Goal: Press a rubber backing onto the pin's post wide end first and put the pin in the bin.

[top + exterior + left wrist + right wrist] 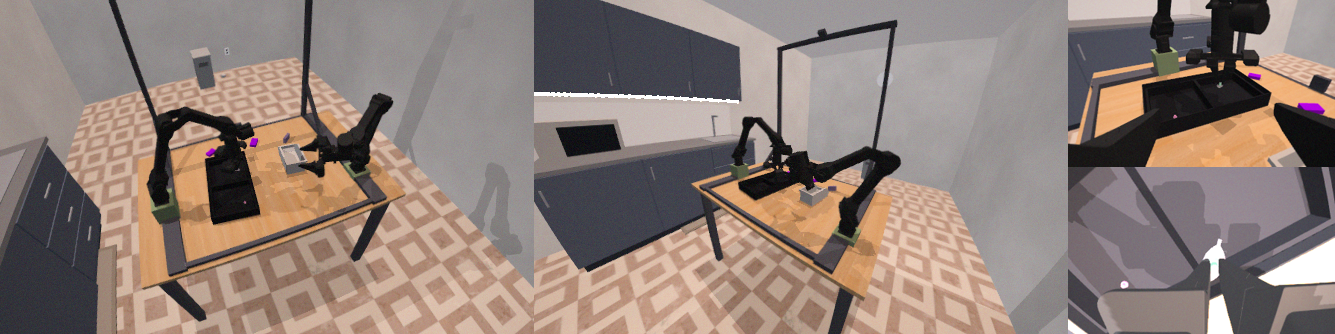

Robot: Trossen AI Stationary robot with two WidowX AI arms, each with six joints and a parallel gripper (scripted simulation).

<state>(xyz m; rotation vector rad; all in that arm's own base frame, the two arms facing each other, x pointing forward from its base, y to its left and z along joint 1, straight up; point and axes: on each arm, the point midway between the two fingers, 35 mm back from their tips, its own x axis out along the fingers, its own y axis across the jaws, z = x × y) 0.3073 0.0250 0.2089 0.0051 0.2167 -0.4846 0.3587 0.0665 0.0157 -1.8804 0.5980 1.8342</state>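
The black two-compartment tray is 100 mm below my right hand, 50 mm to the right of it and 40 mm ahead of it. Round my right hand: grey bin (290 mm to the left, 80 mm below, 60 mm behind); then silver leaf-shaped pin (30 mm below, 10 mm to the right, 10 mm behind).
My left gripper is now 290 mm to the left of the silver leaf-shaped pin, 170 mm past it and 150 mm above it. The rest, counted from my left hand: black two-compartment tray (330 mm to the right, 210 mm below, 130 mm behind); grey bin (220 mm behind, 190 mm below, 10 mm to the left).
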